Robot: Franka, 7 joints.
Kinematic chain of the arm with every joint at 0, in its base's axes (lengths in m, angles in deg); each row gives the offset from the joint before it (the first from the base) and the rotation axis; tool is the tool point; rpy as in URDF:
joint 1: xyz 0 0 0.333 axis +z
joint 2: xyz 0 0 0 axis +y
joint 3: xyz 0 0 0.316 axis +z
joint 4: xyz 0.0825 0 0 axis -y
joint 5: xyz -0.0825 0 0.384 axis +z
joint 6: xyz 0 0 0 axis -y
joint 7: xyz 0.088 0 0 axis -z
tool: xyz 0 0 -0.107 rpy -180 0 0
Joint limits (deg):
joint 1: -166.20..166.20
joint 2: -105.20..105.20
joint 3: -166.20..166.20
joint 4: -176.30..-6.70
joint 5: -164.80..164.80
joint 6: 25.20..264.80
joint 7: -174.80..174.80
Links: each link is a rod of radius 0.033 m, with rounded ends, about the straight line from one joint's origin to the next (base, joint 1, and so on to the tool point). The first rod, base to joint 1, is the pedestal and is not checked.
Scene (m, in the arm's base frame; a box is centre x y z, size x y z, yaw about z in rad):
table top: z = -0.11
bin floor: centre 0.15 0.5 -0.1 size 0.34 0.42 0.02 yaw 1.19
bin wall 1: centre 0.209 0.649 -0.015 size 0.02 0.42 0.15 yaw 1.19
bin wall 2: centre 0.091 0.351 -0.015 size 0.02 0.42 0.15 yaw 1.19
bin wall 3: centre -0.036 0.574 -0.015 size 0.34 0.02 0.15 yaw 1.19
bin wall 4: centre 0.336 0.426 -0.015 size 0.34 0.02 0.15 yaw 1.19
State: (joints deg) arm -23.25 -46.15 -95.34 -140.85 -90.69 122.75 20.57
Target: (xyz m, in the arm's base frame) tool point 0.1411 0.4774 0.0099
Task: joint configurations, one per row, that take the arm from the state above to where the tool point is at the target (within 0.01 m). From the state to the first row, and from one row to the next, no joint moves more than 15 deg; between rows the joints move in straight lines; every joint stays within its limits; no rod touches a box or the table.
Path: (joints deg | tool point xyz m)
1: -38.00 -42.22 -106.79 -139.13 -90.51 118.37 20.57 | -0.3751 -0.2715 0.1934
2: -52.74 -38.30 -118.24 -137.41 -90.33 113.98 20.57 | -0.4531 -0.0649 0.1548
3: -67.49 -34.37 -129.69 -135.69 -90.16 109.60 20.57 | -0.4282 0.1614 0.1359
4: -82.24 -30.44 -141.14 -133.97 -89.98 105.22 20.57 | -0.3004 0.3554 0.1374
5: -96.98 -26.51 -152.58 -132.25 -89.80 100.83 20.57 | -0.0956 0.4704 0.1584
6: -111.73 -22.59 -164.03 -130.53 -89.62 96.45 20.57 | 0.1411 0.4774 0.1961
7: -112.32 -36.05 -165.12 -123.94 -91.87 100.57 20.57 | 0.1437 0.4864 0.1058
8: -112.91 -49.51 -166.20 -117.35 -94.11 104.70 20.57 | 0.1411 0.4774 0.0099

